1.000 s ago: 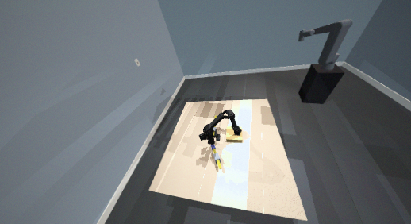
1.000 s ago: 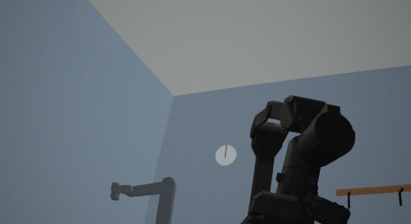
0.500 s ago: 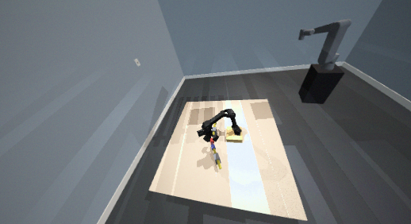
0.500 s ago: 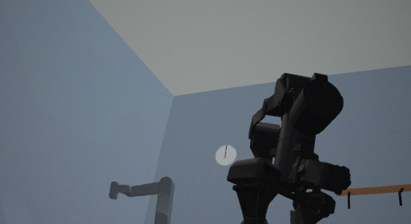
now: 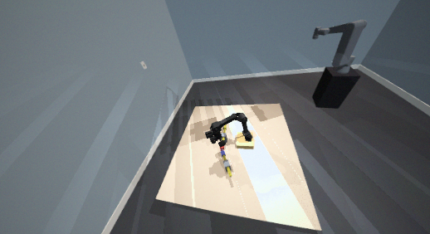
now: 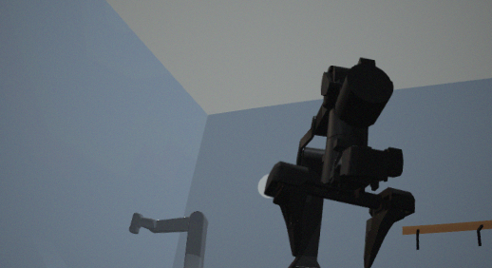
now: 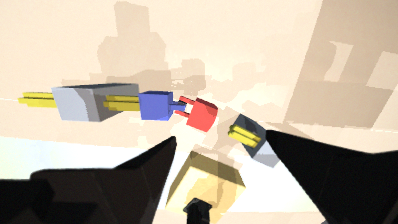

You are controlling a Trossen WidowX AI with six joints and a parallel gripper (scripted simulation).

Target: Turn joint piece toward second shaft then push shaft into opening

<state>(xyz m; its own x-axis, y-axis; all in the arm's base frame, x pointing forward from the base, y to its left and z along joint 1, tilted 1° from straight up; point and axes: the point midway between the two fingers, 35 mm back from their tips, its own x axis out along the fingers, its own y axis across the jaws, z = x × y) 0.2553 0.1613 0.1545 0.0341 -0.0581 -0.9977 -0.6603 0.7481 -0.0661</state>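
My gripper tip is 1 cm past the red joint piece, 1 cm to the right of it and 8 cm above it.
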